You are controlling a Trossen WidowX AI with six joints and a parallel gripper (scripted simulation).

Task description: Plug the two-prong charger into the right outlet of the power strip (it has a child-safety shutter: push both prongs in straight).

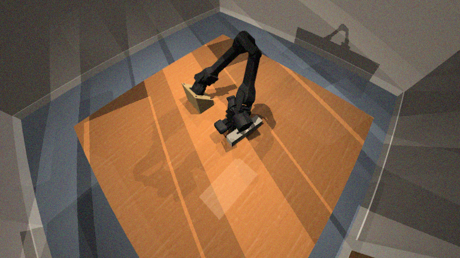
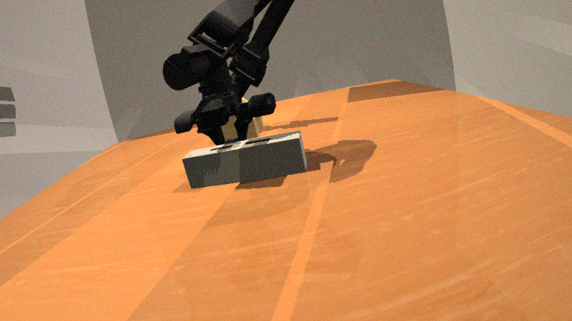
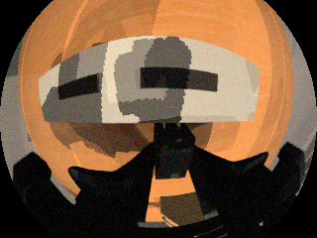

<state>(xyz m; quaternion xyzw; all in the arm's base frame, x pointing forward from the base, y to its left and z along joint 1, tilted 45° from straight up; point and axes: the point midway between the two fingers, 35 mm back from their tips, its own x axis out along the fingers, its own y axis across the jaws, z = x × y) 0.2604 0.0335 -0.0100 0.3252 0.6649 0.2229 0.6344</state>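
Now: gripper tip 2 cm short of the dark charger and 1 cm below it.
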